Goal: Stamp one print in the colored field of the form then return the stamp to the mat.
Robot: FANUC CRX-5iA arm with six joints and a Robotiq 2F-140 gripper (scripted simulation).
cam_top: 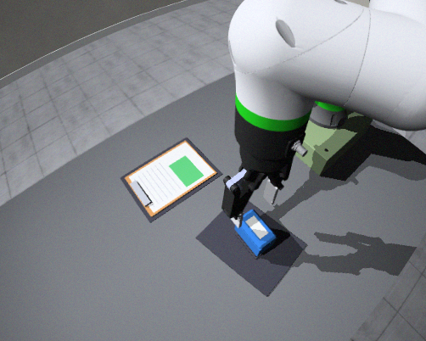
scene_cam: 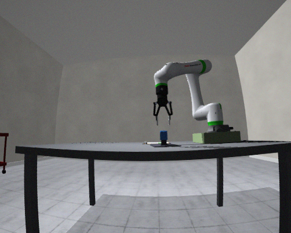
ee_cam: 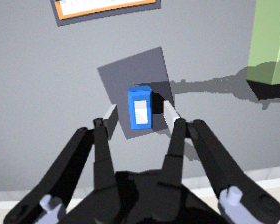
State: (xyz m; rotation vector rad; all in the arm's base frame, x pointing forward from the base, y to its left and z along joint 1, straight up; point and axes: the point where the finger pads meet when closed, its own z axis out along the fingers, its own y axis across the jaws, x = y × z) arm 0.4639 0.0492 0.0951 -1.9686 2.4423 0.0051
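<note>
Now: hand 12 cm above the blue stamp, 2 cm to the right of it and 1 cm short of it. From my hand the other things lie so: dark mat 17 cm below, 2 cm to the left, 1 cm ahead.
</note>
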